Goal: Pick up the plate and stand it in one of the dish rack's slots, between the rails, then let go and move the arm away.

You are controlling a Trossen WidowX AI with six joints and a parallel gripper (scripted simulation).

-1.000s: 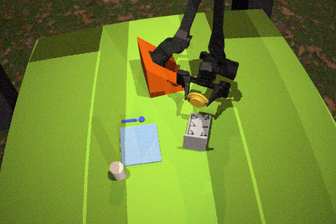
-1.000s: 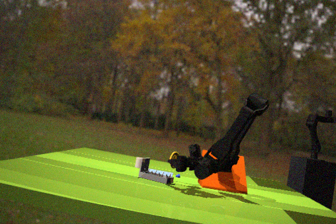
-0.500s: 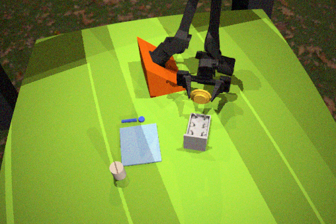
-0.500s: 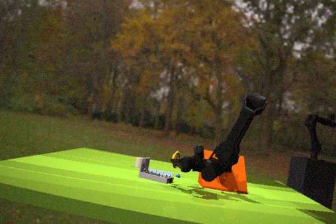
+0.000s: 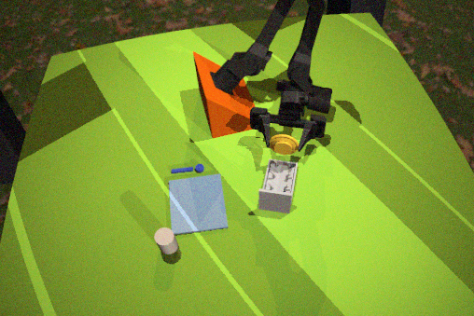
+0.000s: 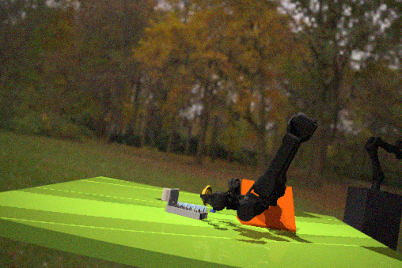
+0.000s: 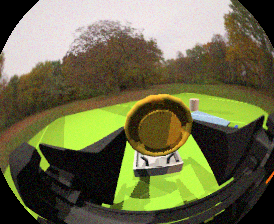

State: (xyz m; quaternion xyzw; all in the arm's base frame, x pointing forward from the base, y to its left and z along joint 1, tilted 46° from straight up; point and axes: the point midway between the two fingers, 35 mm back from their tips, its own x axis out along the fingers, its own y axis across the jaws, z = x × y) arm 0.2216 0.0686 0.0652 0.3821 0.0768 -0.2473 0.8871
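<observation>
The grey dish rack lies 6 cm below my gripper tip, 5 cm ahead of it and 3 cm to the right of it. From my gripper tip the other things lie so: blue spoon 21 cm to the right, 8 cm below, 7 cm behind; then yellow-orange plate 1 cm behind; then pale blue square slab 22 cm to the right, 8 cm below, 3 cm ahead.
</observation>
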